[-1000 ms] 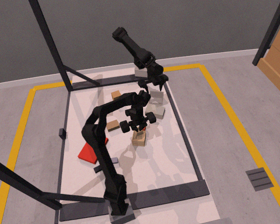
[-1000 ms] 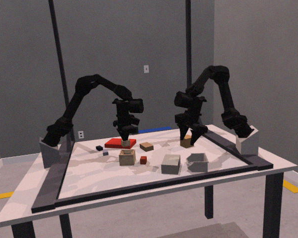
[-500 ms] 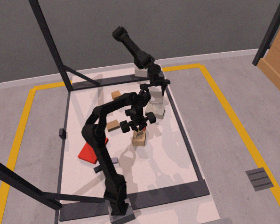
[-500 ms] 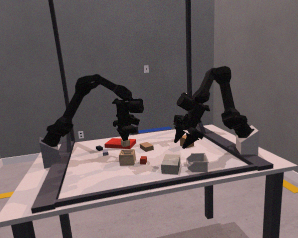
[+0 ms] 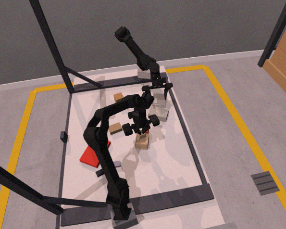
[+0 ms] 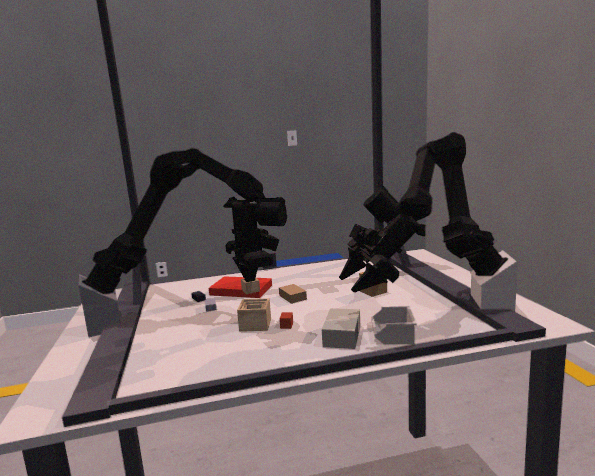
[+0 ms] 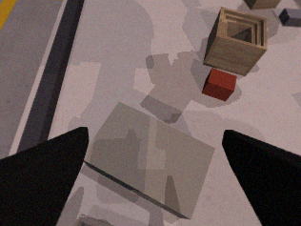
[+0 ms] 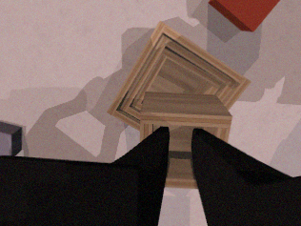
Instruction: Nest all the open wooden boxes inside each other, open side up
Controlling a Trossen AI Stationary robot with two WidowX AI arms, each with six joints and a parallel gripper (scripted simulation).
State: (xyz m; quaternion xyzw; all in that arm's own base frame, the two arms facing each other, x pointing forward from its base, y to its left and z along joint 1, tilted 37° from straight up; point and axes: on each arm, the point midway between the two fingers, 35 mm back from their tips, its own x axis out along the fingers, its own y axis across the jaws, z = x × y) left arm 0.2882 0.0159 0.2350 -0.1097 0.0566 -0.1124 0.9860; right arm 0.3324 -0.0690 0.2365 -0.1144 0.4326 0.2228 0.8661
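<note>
My left gripper is now 13 cm above the grey closed block, 4 cm to the left of it and 1 cm short of it. The rest, counted from my left hand: red cube: 18 cm to the right, 14 cm below, 7 cm behind; grey open box: 12 cm below, 8 cm to the left, 1 cm ahead; brown cube: 27 cm behind, 12 cm below, 7 cm to the left.
Right now my right hand is 10 mm short of the red cube, 80 mm to the right of it and 130 mm above it. From my right hand the other things lie so: grey closed block (80 mm ahead, 220 mm to the left, 120 mm below); then red slab (260 mm behind, 80 mm to the right, 130 mm below); then flat brown block (180 mm behind, 90 mm to the left, 130 mm below).
</note>
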